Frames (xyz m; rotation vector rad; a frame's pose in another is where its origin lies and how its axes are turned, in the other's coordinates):
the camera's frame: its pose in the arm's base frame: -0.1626 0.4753 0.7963 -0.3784 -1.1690 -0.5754
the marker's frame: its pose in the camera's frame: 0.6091 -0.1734 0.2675 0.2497 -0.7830 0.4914
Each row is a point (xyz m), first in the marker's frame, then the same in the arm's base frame.
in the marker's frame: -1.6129 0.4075 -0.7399
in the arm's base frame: 0.8114 -0.3317 0.1877
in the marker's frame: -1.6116 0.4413 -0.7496
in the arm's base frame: 0.8320 -0.3053 0.1768
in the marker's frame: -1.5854 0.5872 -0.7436
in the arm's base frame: 0.8732 -0.1705 0.1306
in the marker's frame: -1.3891 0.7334 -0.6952
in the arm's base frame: 0.8452 0.0641 0.2107
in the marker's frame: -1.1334 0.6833 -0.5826
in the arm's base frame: 0.6783 0.1830 0.4071
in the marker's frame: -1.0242 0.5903 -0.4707
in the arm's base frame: 0.5232 0.1886 0.5019
